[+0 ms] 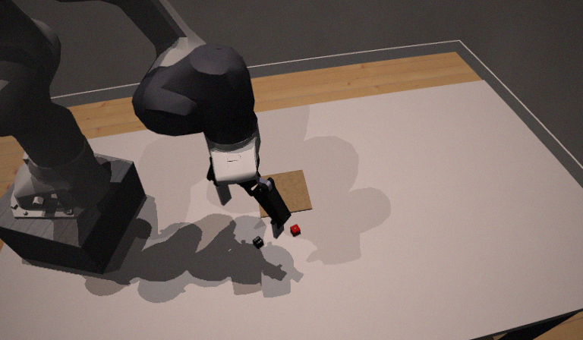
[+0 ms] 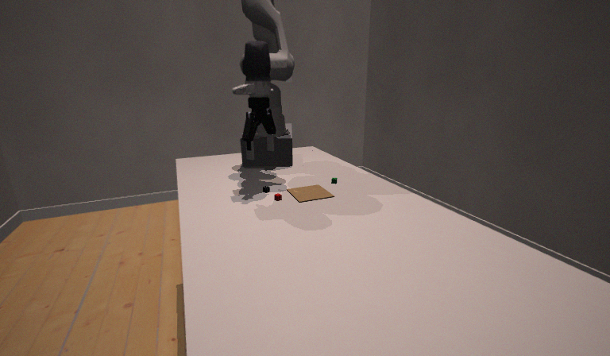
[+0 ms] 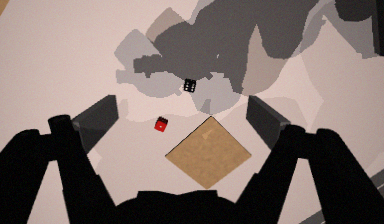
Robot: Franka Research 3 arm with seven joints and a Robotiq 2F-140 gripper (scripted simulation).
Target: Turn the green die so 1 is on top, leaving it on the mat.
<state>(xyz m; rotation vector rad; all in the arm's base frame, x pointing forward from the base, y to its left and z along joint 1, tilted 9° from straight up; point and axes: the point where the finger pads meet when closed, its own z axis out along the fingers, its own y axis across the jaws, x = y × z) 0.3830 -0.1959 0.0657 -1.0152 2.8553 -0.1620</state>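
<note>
The black die is 150 mm below my hand and 10 mm to the left of it. From my hand the other things lie so: tan mat (160 mm below, 150 mm to the left, 100 mm ahead); red die (150 mm below, 100 mm ahead, 20 mm to the left); green die (300 mm to the left, 150 mm below, 40 mm ahead).
</note>
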